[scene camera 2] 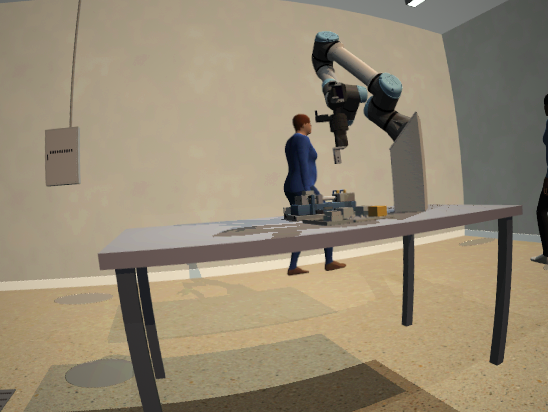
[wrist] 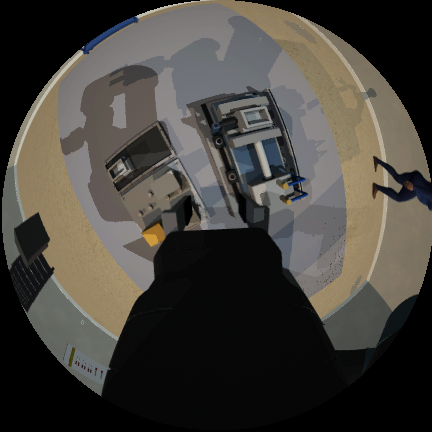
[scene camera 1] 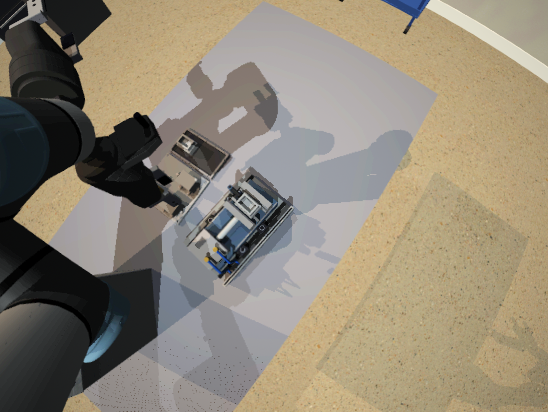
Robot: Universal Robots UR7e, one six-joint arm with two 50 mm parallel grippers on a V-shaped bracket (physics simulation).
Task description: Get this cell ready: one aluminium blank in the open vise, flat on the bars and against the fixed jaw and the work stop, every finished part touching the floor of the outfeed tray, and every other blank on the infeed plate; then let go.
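Seen in the pictures: hand, tool point: (scene camera 2: 337, 159) (wrist: 214, 207) (scene camera 1: 168, 190); arm's base, link origin: (scene camera 2: 406, 133).
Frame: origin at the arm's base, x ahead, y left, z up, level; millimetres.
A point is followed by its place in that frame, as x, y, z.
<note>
My gripper (scene camera 2: 338, 155) (wrist: 216, 213) @[392, -69, -125] is open and empty, high above the table between infeed plate and vise. The vise (scene camera 1: 236, 215) @[409, -196, -261] (wrist: 256, 137) @[412, -194, -261] holds a pale part with a rectangular pocket (scene camera 1: 246, 203) @[449, -208, -256] (wrist: 256, 118) @[443, -216, -256], between its two jaws; whether it sits flat on the bars cannot be told. A smaller-looking pocketed part (scene camera 1: 188, 144) @[561, 74, -331] (wrist: 120, 169) @[557, 78, -330] is inside the dark outfeed tray (scene camera 1: 220, 166) @[537, -56, -348] (wrist: 167, 136) @[536, -56, -351], at one end. A plain grey blank (scene camera 1: 190, 184) @[440, -9, -313] (wrist: 167, 182) @[446, 2, -313] stands on the infeed plate (wrist: 131, 204) @[473, 127, -349]; my left finger hides part of the plate.
A yellow block (scene camera 2: 377, 210) @[399, 141, -327] (wrist: 153, 234) @[377, 117, -313] lies by the infeed plate. Blue handles with yellow tips (scene camera 1: 220, 257) @[291, -204, -262] (wrist: 295, 183) @[259, -240, -317] stand at the vise's end. Short pegs (wrist: 150, 193) @[456, 61, -343] rise from the plate. A person (scene camera 2: 301, 160) (wrist: 410, 186) stands beyond the table.
</note>
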